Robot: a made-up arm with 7 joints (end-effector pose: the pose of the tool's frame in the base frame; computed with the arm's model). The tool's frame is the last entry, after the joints.
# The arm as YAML. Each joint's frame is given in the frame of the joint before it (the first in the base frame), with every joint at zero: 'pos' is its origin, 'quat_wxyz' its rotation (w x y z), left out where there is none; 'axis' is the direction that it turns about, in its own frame. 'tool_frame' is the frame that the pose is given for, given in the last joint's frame.
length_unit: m
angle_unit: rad
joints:
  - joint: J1
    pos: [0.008, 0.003, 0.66]
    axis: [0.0, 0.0, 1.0]
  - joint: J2
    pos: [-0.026, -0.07, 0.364]
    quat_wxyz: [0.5, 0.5, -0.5, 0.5]
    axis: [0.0, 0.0, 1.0]
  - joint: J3
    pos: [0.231, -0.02, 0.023]
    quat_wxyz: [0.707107, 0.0, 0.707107, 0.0]
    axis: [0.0, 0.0, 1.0]
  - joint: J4
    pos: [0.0, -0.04, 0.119]
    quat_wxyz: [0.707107, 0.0, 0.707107, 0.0]
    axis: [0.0, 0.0, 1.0]
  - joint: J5
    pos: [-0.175, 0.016, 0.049]
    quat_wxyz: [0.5, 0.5, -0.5, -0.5]
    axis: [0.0, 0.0, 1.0]
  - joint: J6
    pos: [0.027, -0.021, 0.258]
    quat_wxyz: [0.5, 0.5, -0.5, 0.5]
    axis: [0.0, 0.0, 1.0]
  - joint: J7
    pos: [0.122, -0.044, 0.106]
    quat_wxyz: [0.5, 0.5, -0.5, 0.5]
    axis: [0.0, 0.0, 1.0]
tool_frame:
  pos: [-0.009, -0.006, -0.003]
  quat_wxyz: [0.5, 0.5, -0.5, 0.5]
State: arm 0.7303 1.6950 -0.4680 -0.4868 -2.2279 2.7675 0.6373
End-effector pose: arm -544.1 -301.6 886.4 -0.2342 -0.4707 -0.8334 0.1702
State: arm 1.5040 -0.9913 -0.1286 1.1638 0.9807 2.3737 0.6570
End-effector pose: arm 286.4 563.5 948.1 0.5758 0.2326 0.3070 0.7212
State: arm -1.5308 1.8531 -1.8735 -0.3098 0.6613 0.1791 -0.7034
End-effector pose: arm -75.5 906.1 788.6 0.2290 0.4779 0.8356 0.1445
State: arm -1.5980 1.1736 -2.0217 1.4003 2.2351 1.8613 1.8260
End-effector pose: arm -542.2 351.6 986.1 0.3360 0.4584 -0.8221 0.0333
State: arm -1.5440 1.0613 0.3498 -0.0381 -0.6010 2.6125 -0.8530
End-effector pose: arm -149.1 672.0 1291.5 0.5484 0.6213 0.1451 0.5405
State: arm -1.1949 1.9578 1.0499 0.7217 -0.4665 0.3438 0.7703
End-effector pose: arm -131.0 896.5 966.8 -0.4611 -0.4813 -0.1591 0.7283
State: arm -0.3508 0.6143 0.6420 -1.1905 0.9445 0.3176 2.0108
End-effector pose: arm -755.5 -109.2 1374.3 0.1478 0.0521 0.8796 0.4492
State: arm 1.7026 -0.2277 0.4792 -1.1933 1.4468 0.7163 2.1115
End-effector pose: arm 322.9 -191.9 1753.0 0.0340 -0.4707 -0.6527 0.5926
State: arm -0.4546 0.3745 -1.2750 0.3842 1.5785 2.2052 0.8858
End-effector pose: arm -360.0 -244.8 1664.3 0.1343 -0.9147 0.2962 0.2400
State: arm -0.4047 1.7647 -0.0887 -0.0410 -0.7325 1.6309 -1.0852
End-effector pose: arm -747.8 264.4 750.8 0.0185 0.5793 0.7725 0.2594
